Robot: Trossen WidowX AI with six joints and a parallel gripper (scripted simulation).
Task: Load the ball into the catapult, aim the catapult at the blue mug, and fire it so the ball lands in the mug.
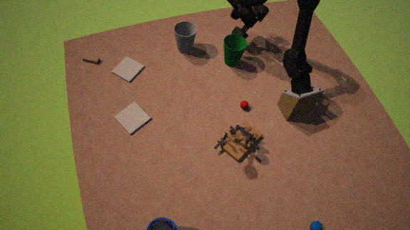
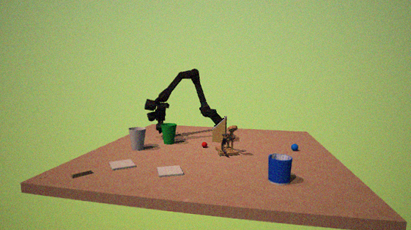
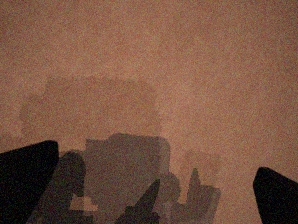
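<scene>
Now: the wooden catapult 510 mm to the left of my gripper tip, 260 mm ahead of it and 20 mm above it. From my gripper tip the other things lie so: grey cup 320 mm ahead, 30 mm below, 10 mm to the left; green cup 140 mm ahead, 130 mm to the left, 30 mm below; red ball 360 mm to the left, 170 mm ahead, 40 mm below.
</scene>
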